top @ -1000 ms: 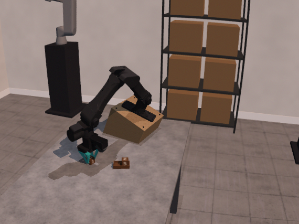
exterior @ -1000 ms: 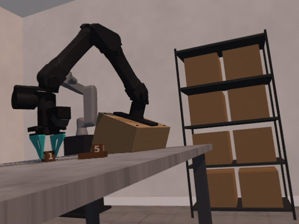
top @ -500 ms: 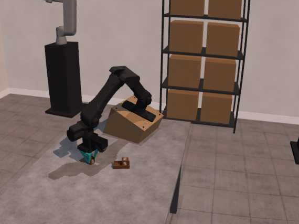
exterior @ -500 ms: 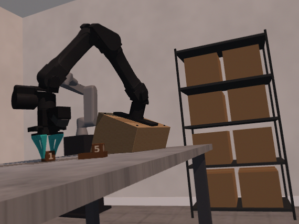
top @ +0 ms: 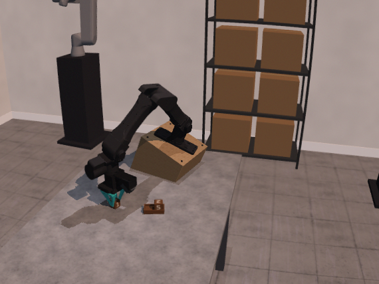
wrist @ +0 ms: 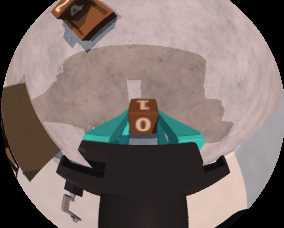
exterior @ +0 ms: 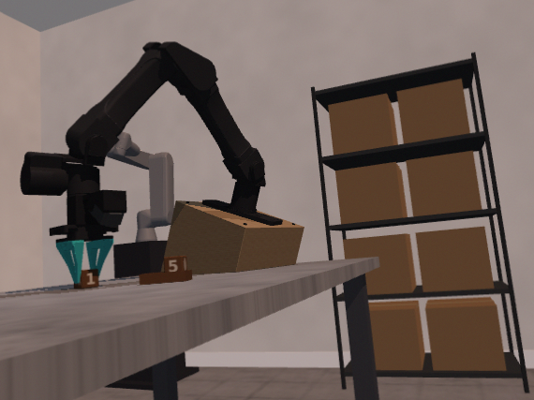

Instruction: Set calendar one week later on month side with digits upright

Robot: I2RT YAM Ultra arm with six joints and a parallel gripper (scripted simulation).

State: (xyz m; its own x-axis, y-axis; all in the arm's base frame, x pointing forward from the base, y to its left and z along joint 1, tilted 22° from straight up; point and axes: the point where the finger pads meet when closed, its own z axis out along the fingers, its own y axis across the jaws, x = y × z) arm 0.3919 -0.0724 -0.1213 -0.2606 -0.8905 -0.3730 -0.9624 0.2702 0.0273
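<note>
Right now my hand is 15 cm to the right of the brown calendar tray, 3 cm past it and 1 cm above it. The rest, counted from my hand: brown cube right at my hand.
</note>
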